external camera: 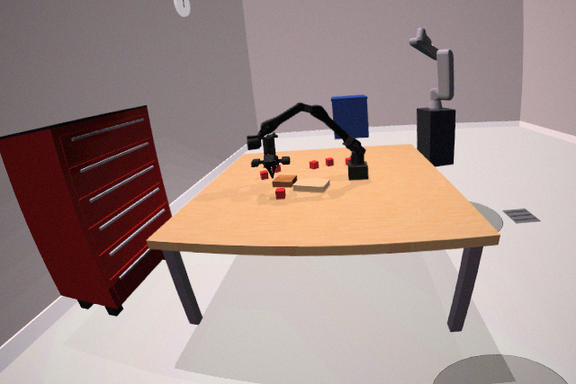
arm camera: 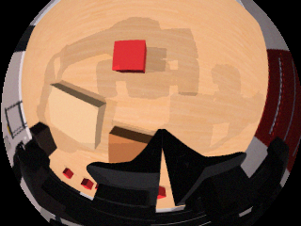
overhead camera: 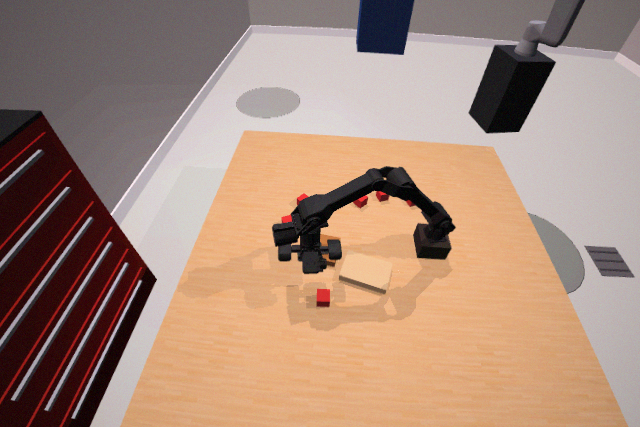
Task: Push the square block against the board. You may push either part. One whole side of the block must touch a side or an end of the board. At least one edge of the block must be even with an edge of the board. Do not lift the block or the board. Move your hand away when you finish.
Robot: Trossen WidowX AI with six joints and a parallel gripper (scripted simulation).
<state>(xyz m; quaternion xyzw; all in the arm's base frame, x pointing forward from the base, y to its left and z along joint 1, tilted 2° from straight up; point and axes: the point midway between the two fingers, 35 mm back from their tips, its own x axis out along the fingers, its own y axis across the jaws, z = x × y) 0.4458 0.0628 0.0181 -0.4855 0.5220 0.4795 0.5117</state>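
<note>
Now: gripper tip 19 cm past the pale board, 2 cm to the right of it and 5 cm above it. From my gripper tip the other things lie so: brown square block: 6 cm behind, 9 cm to the right, 5 cm below.
</note>
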